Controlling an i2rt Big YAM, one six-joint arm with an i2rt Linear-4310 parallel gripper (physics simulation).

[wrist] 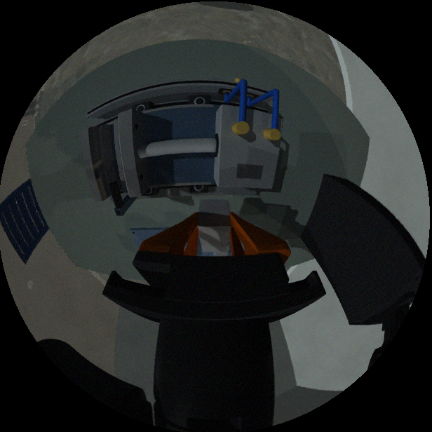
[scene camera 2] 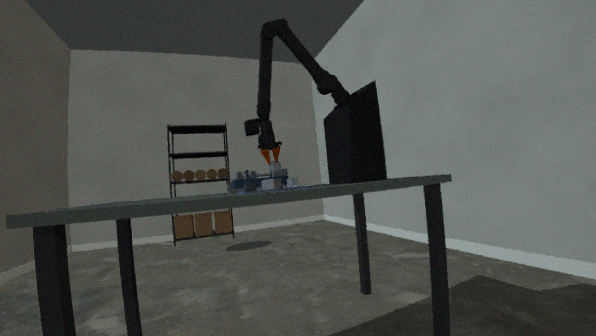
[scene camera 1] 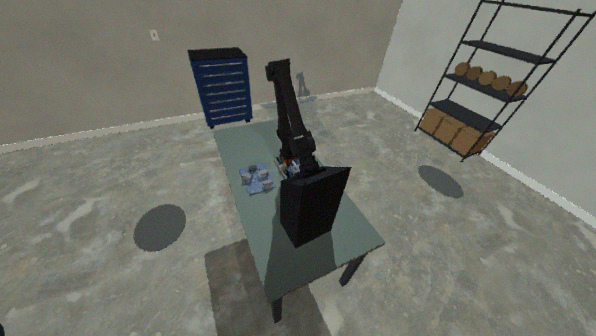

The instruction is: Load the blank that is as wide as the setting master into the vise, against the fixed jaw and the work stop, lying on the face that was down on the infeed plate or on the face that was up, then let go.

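Places are measured from the arm's base along level axes (x ahead, y left, z up), in centimetres.
Pixels of known places: gripper, fingertip midpoint: (scene camera 2: 273,164) (scene camera 1: 287,164); arm's base, origin of the base link: (scene camera 2: 345,102) (scene camera 1: 311,174).
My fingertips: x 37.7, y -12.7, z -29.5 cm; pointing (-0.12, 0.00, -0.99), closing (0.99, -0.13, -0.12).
Observation:
For each thing: its middle in the pictures, then the offset to it from my fingertips.
- light grey blank, body centre: (scene camera 2: 275,166) dz -0.9, dx +0.2, dy +2.3 cm
- blue infeed plate, body centre: (scene camera 2: 273,189) (scene camera 1: 257,178) dz -11.3, dx +9.4, dy +18.8 cm
My gripper (scene camera 1: 286,161) (scene camera 2: 271,161) (wrist: 213,216) is shut on a light grey blank (scene camera 2: 274,166) (wrist: 214,231), held between the orange fingertips. In the wrist view the blank is beside the vise (wrist: 195,120), near its long side, and outside the jaws. The vise has a blue bed, a grey jaw bar (wrist: 129,155), a pale screw rod (wrist: 180,147) and a grey end block (wrist: 247,150). A small dark-blue stop (wrist: 118,198) sits at the left jaws' corner. The blue infeed plate (scene camera 1: 256,190) (wrist: 145,233) carries several grey blanks (scene camera 1: 263,174); the fingers hide most of it in the wrist view.
Blue bent rods (wrist: 275,110) with yellow ends stand over the vise's end block. A tall black box (scene camera 1: 312,207) (scene camera 2: 355,140) (wrist: 365,245) stands on the table (scene camera 1: 350,227) (scene camera 2: 415,183) under the arm's base. A blue drawer cabinet (scene camera 1: 224,90) (wrist: 24,220) stands beyond the table.

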